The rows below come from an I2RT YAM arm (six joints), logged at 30 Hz.
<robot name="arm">
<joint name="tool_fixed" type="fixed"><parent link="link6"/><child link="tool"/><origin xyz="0 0 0" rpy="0 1.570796 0"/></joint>
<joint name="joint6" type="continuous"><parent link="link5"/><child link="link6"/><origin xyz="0.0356 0 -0.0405"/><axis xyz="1 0 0"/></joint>
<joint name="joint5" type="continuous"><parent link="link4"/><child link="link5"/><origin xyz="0.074 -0.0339 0.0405"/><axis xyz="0 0 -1"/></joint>
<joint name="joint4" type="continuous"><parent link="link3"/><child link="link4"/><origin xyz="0.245 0.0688 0.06"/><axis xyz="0 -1 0"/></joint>
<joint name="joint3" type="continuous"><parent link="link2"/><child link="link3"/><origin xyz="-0.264 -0.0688 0"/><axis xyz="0 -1 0"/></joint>
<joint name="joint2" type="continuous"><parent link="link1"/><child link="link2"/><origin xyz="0.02 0.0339 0.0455"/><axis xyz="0 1 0"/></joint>
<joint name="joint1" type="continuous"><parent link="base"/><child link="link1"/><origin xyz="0 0 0.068"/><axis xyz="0 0 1"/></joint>
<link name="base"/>
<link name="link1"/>
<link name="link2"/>
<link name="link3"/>
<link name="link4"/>
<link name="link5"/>
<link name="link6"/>
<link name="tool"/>
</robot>
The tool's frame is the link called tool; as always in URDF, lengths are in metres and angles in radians. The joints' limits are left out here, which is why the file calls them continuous.
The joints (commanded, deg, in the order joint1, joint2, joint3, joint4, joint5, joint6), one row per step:
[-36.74, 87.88, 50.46, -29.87, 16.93, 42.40]
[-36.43, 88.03, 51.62, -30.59, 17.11, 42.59]
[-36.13, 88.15, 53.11, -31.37, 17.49, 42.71]
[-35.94, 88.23, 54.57, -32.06, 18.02, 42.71]
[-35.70, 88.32, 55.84, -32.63, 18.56, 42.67]
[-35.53, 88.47, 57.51, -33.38, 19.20, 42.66]
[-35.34, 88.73, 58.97, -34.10, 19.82, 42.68]
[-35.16, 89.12, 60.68, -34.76, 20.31, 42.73]
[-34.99, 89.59, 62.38, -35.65, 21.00, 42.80]
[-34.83, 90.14, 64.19, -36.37, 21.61, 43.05]
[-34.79, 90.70, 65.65, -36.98, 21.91, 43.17]
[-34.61, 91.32, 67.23, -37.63, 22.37, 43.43]
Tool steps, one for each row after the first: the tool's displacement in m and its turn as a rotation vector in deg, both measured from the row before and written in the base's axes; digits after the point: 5 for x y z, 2 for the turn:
[0.00325, -0.00063, 0.00436, -0.28, -0.22, 0.07]
[0.00387, -0.00125, 0.00612, -0.62, -0.32, 0.04]
[0.00337, -0.00164, 0.00632, -0.80, -0.27, -0.03]
[0.00311, -0.00112, 0.00549, -0.76, -0.19, 0.05]
[0.00358, -0.00194, 0.00712, -0.92, -0.28, -0.09]
[0.00322, -0.00151, 0.00560, -0.73, -0.08, -0.10]
[0.00401, -0.00201, 0.00628, -0.73, -0.31, -0.08]
[0.00359, -0.00188, 0.00570, -0.69, 0.04, -0.20]
[0.00410, -0.00222, 0.00600, -0.72, -0.27, -0.33]
[0.00318, -0.00215, 0.00417, -0.37, -0.15, -0.20]
[0.00384, -0.00175, 0.00447, -0.47, -0.17, -0.25]

